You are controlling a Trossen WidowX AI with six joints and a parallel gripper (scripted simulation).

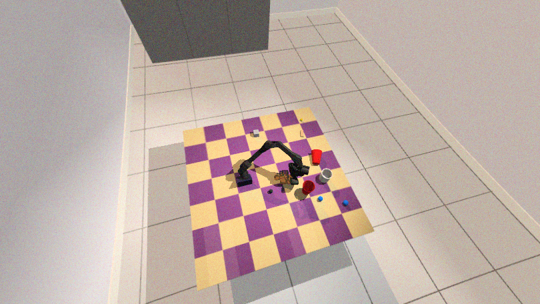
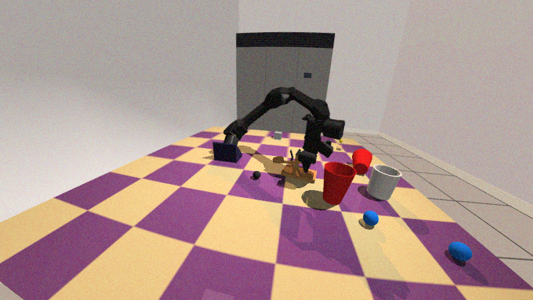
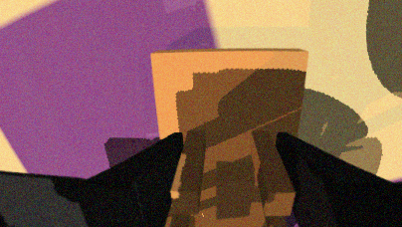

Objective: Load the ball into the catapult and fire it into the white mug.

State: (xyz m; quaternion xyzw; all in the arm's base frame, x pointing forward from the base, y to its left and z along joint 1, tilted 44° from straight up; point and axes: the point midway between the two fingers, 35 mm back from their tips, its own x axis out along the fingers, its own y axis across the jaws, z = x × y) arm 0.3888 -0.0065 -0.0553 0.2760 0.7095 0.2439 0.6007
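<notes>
Now: gripper tip 19 cm past the black ball, 8 cm to the left of it and 2 cm above it. From my gripper tip the other things lie so: wooden catapult 7 cm behind, 3 cm to the left, 2 cm above; white mug 28 cm ahead, 3 cm to the right, 1 cm below; stick 20 cm ahead, 46 cm to the left, 3 cm below.
</notes>
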